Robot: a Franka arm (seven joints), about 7 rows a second.
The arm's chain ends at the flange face. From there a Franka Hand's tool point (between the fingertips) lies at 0.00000 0.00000 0.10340 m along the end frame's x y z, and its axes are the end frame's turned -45 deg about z.
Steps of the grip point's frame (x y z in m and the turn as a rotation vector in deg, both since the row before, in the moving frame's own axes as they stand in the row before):
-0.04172, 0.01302, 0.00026, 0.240, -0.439, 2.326
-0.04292, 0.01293, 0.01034, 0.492, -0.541, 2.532
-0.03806, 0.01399, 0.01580, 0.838, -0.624, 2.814
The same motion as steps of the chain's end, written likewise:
-0.01942, 0.03847, 0.00026, -0.141, -0.480, 2.326
-0.01989, 0.03946, 0.01035, -0.035, -0.730, 2.532
-0.01516, 0.03712, 0.01582, 0.151, -1.034, 2.814

